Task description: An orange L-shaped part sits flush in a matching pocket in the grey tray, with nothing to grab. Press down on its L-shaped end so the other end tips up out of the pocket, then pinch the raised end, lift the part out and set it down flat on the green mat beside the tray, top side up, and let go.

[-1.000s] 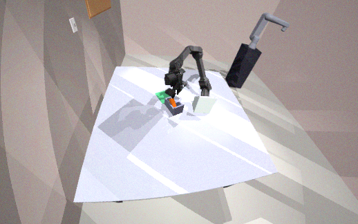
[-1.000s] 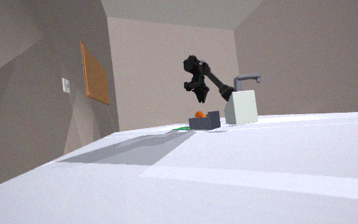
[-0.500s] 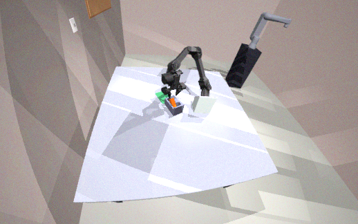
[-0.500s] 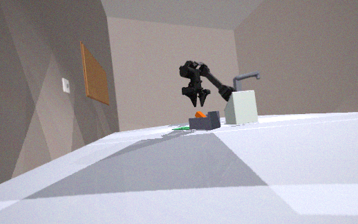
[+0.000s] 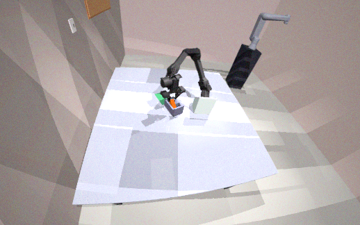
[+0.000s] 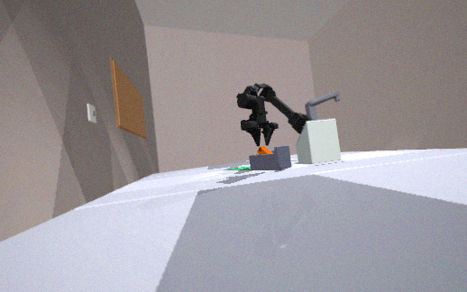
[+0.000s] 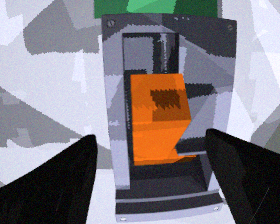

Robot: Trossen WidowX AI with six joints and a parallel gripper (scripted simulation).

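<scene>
The orange L-shaped part is 40 mm behind my gripper tip, 20 mm to the left of it and 60 mm below it. From my gripper tip the other things lie so: green mat: 60 mm ahead, 130 mm to the right, 110 mm below.
</scene>
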